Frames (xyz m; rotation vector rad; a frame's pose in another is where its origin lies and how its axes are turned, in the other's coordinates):
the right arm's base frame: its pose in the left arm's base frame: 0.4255 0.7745 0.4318 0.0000 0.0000 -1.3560
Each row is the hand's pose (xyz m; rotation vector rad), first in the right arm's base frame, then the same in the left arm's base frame.
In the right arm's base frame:
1: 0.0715 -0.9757 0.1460 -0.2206 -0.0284 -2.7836
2: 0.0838 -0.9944 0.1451 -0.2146 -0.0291 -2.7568
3: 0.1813 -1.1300 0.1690 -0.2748 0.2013 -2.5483
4: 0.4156 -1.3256 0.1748 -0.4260 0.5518 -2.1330
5: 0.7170 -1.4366 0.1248 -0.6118 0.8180 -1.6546
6: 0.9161 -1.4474 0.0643 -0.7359 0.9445 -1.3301
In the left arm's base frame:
1: -0.5125 0.4967 0.5778 0.1631 -0.1000 2.1306
2: -0.5282 0.4807 0.5769 0.1615 -0.0975 2.1579
3: -0.6399 0.3565 0.6008 0.0837 -0.3141 2.3453
4: -0.7811 0.0859 0.6066 -0.0161 -0.7825 2.6262
5: -0.8253 -0.2322 0.5566 -0.0488 -1.3607 2.8265
6: -0.7934 -0.4291 0.4961 0.0245 1.5218 -2.4612

